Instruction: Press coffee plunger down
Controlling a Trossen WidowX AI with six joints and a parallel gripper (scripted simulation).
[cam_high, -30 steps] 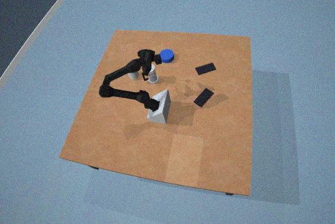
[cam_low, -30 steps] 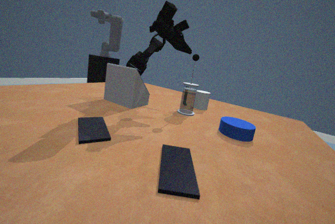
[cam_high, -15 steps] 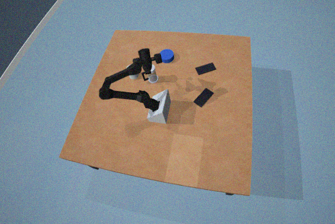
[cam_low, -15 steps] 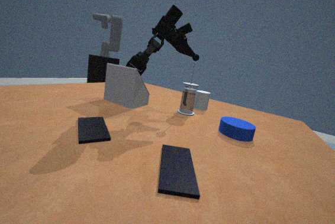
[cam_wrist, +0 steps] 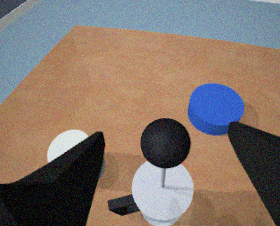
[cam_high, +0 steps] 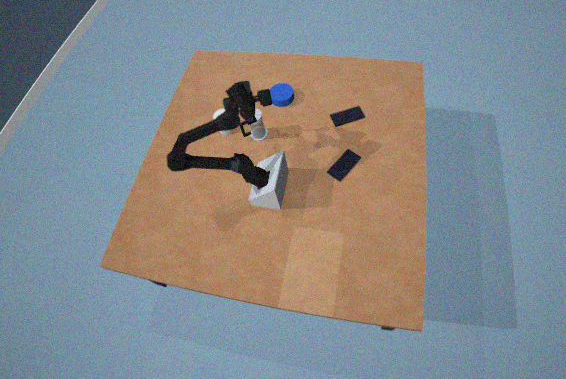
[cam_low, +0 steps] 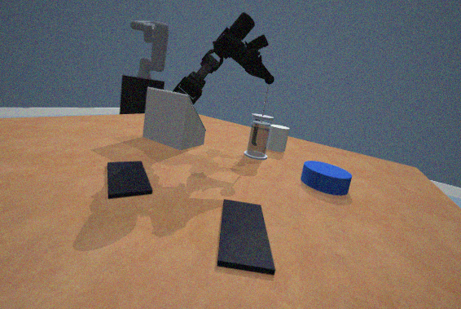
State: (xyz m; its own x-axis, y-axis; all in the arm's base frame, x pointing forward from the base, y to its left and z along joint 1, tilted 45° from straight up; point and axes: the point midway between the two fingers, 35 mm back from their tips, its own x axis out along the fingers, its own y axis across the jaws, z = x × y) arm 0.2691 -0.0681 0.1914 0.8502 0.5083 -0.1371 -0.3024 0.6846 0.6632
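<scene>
The coffee press is 140 mm below my gripper tip, 10 mm to the left of it and 10 mm behind it. The rest, counted from my gripper tip: blue disc: 240 mm below, 220 mm ahead, 80 mm to the right.
</scene>
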